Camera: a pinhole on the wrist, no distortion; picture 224 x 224 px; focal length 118.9 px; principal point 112.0 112.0 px. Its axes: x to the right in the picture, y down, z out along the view. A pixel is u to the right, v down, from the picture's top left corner.
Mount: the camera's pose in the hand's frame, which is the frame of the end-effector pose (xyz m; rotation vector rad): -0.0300 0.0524 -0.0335 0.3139 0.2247 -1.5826
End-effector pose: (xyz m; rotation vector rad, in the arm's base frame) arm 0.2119 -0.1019 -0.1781 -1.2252 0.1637 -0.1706
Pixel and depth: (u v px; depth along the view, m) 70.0 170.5 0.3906
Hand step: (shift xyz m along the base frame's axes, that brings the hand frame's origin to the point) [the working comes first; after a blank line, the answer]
In the camera's frame: -0.1380 0.1922 0.3906

0.2235 0.3423 0.0822
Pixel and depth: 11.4 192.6 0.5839
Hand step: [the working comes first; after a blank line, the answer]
In the camera's frame: -0.4940 0.3958 0.5839

0.4952 0.6721 -0.0695
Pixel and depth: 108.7 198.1 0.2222
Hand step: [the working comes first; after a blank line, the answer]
In the camera's frame: -0.0062 0.1609 0.2222

0.1536 0.1378 0.0784
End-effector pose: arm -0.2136 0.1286 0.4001 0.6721 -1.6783 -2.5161
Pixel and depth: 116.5 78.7 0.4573
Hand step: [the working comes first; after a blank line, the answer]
In the camera's frame: 0.0173 -0.1281 0.4573

0.0461 0.4307 0.0844
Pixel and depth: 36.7 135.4 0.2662
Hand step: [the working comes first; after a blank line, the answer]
In the camera's frame: -0.1686 0.0524 0.2662

-0.1362 0.1881 0.1919
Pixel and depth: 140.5 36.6 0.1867
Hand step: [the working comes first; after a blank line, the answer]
In the camera's frame: 0.0448 -0.1184 0.1867

0.1091 0.1683 0.0490
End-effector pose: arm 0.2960 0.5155 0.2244 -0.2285 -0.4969 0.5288
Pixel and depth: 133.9 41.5 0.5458
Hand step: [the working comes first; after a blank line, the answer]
In the camera's frame: 0.1005 -0.3236 0.5458

-0.4185 -0.3504 0.2867
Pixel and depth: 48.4 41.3 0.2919
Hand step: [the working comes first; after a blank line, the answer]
In the camera's frame: -0.1561 -0.1736 0.2919

-0.3540 -0.0015 0.1225
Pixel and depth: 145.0 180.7 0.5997
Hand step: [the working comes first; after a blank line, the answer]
In the camera's frame: 0.1664 0.3465 0.5997

0.0923 -0.0799 0.6363
